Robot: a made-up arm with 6 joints.
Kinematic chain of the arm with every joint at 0, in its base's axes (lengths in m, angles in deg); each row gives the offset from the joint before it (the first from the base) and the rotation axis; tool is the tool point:
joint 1: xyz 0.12 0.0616 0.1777 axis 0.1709 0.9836 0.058
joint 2: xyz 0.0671 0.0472 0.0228 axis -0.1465 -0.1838 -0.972
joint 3: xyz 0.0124 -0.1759 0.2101 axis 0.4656 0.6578 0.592
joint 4: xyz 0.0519 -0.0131 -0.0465 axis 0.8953 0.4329 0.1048
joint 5: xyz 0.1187 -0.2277 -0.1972 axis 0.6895 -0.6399 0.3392
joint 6: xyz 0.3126 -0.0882 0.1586 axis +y
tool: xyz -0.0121 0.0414 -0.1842
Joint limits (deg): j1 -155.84..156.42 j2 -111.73..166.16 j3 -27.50..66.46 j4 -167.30..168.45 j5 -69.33..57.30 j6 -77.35..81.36
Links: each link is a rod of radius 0.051 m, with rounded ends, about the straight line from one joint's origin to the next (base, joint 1, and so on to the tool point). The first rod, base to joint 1, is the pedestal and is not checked.
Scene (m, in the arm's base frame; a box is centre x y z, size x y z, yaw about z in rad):
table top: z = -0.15
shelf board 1: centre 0.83 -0.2 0 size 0.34 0.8 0.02 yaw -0.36
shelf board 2: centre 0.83 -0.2 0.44 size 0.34 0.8 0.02 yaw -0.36
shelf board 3: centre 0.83 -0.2 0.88 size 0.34 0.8 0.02 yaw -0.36
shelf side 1: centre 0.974 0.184 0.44 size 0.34 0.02 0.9 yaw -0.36
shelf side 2: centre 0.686 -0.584 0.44 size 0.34 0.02 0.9 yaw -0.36
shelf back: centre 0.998 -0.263 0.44 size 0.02 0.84 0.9 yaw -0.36
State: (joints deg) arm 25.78 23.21 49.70 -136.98 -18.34 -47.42
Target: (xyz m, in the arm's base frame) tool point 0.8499 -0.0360 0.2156
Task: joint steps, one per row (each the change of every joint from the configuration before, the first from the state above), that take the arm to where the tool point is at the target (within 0.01 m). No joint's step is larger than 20 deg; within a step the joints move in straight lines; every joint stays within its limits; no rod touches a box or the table.
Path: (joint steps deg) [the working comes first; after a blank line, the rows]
Joints at the target: 59.99 116.51 -5.79 -159.11 -9.39 -77.35
Straight joint move there: touches shelf board 2.

1: -2.63 3.33 0.83 -1.65 13.52 9.24
2: -2.63 3.33 0.83 -1.64 13.53 9.23
3: -2.64 3.33 0.83 -1.65 13.52 9.24
4: 9.36 17.91 -18.59 -6.34 8.77 12.41
5: 9.37 17.91 -18.58 -6.35 8.77 12.42
6: 9.36 17.92 -18.58 -6.34 8.76 12.41
7: 9.36 17.91 -18.58 -6.35 8.77 12.42
8: 0.78 1.95 2.73 1.37 -11.11 -17.89
9: 0.77 1.94 2.72 1.36 -11.12 -17.88
10: 0.78 1.94 2.72 1.37 -11.11 -17.88
11: 0.78 1.94 2.73 1.36 -11.12 -17.88
12: 0.77 1.95 2.72 1.37 -11.11 -17.89
13: 0.78 1.94 2.73 1.36 -11.12 -17.88

